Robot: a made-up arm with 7 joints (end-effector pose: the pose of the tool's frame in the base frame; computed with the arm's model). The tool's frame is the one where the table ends. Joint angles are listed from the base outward.
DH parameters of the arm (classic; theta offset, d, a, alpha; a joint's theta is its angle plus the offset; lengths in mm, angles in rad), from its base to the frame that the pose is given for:
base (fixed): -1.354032 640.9 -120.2 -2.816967
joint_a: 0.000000 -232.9 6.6 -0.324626
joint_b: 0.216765 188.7 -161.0 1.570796
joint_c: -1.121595 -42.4 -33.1 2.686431
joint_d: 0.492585 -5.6 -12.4 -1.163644
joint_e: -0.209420 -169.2 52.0 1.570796
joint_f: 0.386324 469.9 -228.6 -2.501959
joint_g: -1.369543 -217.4 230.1 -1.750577
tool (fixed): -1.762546 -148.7 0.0 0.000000
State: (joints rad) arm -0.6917 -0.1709 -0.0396 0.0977 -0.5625 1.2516 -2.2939
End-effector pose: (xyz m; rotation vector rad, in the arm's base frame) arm -0.2781 -0.5982 0.8949 1.9258 0.9882 -0.0487
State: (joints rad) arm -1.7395 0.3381 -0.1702 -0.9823 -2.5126 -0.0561 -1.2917
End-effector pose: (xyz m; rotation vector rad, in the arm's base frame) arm 0.4992 0.5818 0.6152 0.2889 -2.0744 -1.3672
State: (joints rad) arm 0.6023 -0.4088 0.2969 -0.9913 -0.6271 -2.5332 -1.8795
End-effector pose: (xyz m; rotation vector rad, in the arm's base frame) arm -0.3492 0.8406 0.9456 1.5790 -1.6234 -1.5252
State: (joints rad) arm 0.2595 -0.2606 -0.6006 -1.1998 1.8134 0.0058 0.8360
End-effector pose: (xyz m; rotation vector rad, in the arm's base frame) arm -0.3870 -0.2467 1.1746 1.1102 1.6632 0.3002
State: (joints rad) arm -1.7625 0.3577 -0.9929 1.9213 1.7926 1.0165 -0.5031
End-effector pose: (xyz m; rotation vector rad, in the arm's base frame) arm -0.2444 0.5616 -0.1519 1.6316 -1.7245 2.0522
